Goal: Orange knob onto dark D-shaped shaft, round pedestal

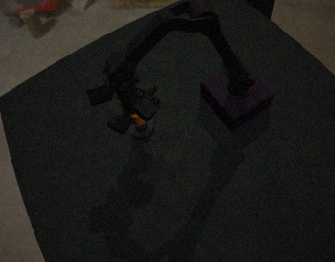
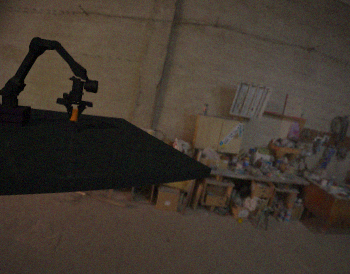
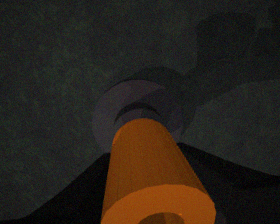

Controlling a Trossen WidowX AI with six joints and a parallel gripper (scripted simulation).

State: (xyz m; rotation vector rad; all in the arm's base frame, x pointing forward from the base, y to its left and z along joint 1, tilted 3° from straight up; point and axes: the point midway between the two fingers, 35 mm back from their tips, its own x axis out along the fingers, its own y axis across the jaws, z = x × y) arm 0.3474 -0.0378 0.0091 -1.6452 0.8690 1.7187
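The orange knob lies 20 mm above my gripper tip. Also, from my gripper tip: dark shaft (40 mm below).
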